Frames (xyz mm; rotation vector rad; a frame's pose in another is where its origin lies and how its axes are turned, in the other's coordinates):
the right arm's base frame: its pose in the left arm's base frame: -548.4 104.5 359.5 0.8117 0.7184 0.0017
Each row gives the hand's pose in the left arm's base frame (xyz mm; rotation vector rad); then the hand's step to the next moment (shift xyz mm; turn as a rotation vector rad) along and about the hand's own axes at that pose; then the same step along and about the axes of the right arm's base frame.
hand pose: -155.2 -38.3 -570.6 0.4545 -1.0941 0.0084
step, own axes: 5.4 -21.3 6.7 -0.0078 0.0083 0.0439
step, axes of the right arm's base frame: -4.6 -15.9 16.0 -0.0422 -0.0075 -0.0149
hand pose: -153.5 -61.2 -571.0 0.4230 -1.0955 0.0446
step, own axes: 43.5 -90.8 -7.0 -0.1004 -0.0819 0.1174
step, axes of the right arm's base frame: 9.3 -44.9 89.9 -0.0844 -0.1478 -0.0400
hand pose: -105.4 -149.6 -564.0 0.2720 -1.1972 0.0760
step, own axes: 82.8 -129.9 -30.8 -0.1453 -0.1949 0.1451
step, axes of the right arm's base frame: 5.6 -35.9 152.8 -0.0986 -0.2654 -0.0009
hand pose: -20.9 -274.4 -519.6 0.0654 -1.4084 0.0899
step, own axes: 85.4 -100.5 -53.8 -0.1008 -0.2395 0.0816
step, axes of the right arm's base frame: -10.6 5.8 141.9 -0.0716 -0.2494 0.0828
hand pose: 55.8 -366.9 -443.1 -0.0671 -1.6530 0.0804
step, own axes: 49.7 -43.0 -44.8 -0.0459 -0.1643 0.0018
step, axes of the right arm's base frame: -12.2 22.0 75.4 -0.0246 -0.1372 0.0984
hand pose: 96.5 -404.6 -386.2 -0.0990 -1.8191 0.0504
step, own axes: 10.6 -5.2 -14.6 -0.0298 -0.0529 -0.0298
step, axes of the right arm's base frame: -0.9 9.3 16.3 0.0210 -0.0415 0.0491
